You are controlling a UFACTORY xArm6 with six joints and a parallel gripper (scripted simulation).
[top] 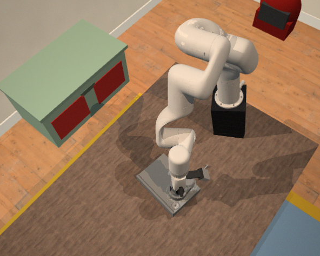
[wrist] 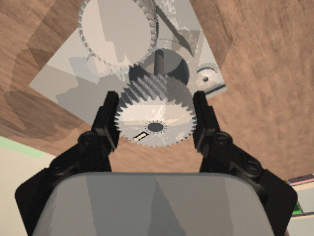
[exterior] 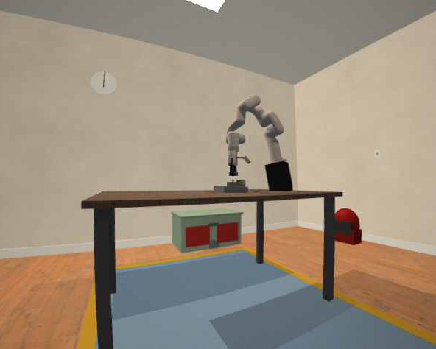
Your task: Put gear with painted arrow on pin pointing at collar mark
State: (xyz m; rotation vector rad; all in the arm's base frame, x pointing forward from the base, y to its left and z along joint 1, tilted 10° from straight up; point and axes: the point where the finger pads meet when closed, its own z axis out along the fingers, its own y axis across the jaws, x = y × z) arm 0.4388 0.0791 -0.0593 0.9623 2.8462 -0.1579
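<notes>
Right now the grey gear is right at my hand. The rest, counted from my hand: bolt (180 mm behind, 10 mm to the left, 120 mm below); disc (40 mm behind, 60 mm to the right, 90 mm below).
</notes>
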